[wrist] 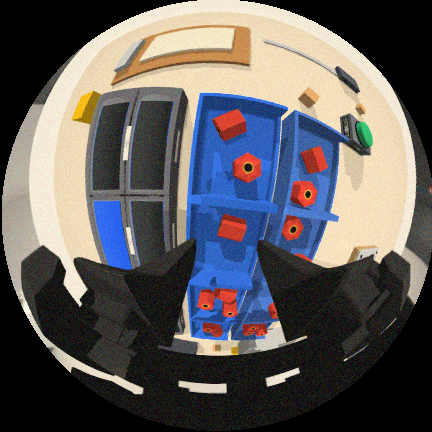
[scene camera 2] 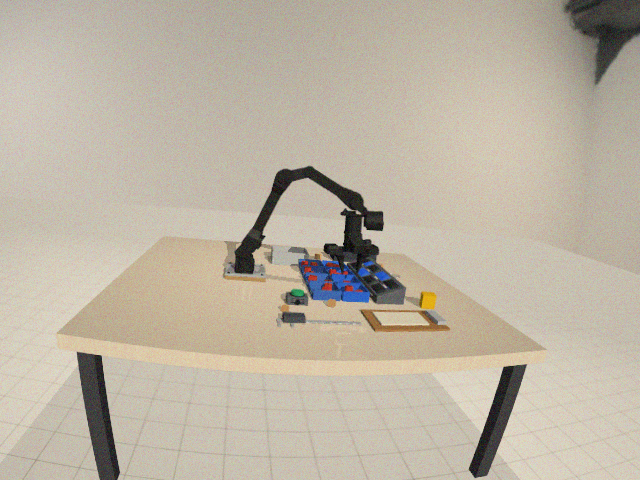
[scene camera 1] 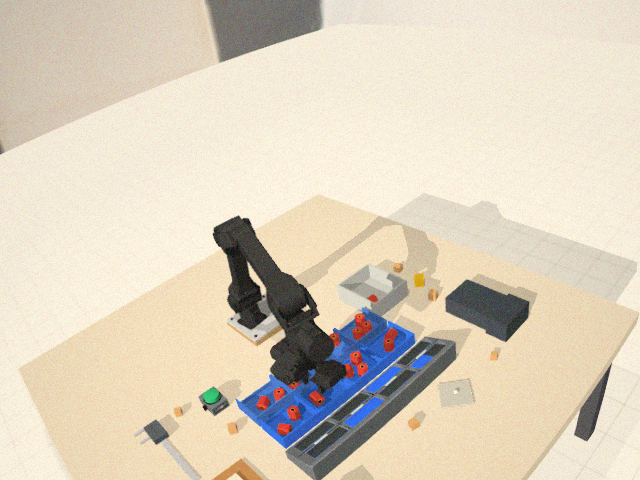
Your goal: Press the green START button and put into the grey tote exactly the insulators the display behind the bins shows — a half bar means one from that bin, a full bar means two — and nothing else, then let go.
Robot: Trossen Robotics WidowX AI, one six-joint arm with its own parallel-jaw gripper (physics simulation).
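Places are measured from the arm's base along level axes (x ahead, y left, z up), in metres.
Pixels of known places: gripper, fingertip midpoint: point(wrist: 226, 244) point(scene camera 2: 349, 273) point(scene camera 1: 314, 388); arm's base at its link origin: point(scene camera 2: 243, 270) point(scene camera 1: 252, 319).
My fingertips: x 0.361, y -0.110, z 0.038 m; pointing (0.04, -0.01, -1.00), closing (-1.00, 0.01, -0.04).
For each thing: its top centre in the pictures, then the offset to it from my fingertips. "spot": a spot on its surface instead.
- grey tote at its top centre: point(scene camera 1: 371, 282) point(wrist: 267, 350) point(scene camera 2: 289, 249) dy +0.385, dx -0.148, dz -0.006 m
- green START button at its top centre: point(wrist: 368, 133) point(scene camera 1: 210, 393) point(scene camera 2: 297, 290) dy -0.153, dx -0.213, dz -0.020 m
- dark box at its top centre: point(scene camera 1: 486, 299) point(wrist: 166, 351) point(scene camera 2: 353, 248) dy +0.473, dx +0.170, dz -0.004 m
- caliper-like tool at a spot on its surface: point(scene camera 1: 156, 431) point(scene camera 2: 296, 314) spot: dy -0.313, dx -0.243, dz -0.041 m
- framed board at a spot on its surface: point(wrist: 242, 55) spot: dy -0.244, dx -0.020, dz -0.054 m
- yellow cube at its top centre: point(wrist: 80, 105) point(scene camera 2: 428, 293) dy -0.190, dx +0.225, dz -0.015 m
- grey plate at its top centre: point(scene camera 1: 455, 393) dy +0.197, dx +0.248, dz -0.054 m
My gripper point(scene camera 2: 350, 269) point(wrist: 226, 244) is partly open and empty, pointing down low over the blue bins point(scene camera 2: 356, 297) point(wrist: 235, 202); its fingertips are hidden in scene camera 1. A red insulator point(wrist: 232, 228) lies alone in a display-side bin, just beyond the fingertips in the wrist view. Two insulators point(wrist: 230, 124) point(wrist: 247, 167) lie in the neighbouring end bin; other bins hold more. The grey tote point(scene camera 1: 345, 297) point(scene camera 2: 281, 256) has a red insulator point(scene camera 1: 372, 298) inside. The green START button point(scene camera 1: 211, 395) point(scene camera 2: 297, 292) point(wrist: 364, 135) stands beside the bins. The display point(scene camera 1: 382, 419) point(scene camera 2: 390, 298) shows blue bars point(scene camera 1: 364, 411) point(scene camera 1: 385, 379) point(scene camera 1: 422, 362).
A dark box point(scene camera 1: 483, 310) stands beyond the display's far end. A caliper-like tool point(scene camera 1: 156, 431) point(scene camera 2: 293, 317) and a framed board point(scene camera 2: 369, 321) point(wrist: 242, 55) lie near the button end. A yellow cube point(scene camera 2: 428, 300) point(wrist: 86, 106), a grey plate point(scene camera 1: 449, 397) and small wooden cubes point(scene camera 1: 232, 427) point(scene camera 1: 414, 423) lie around.
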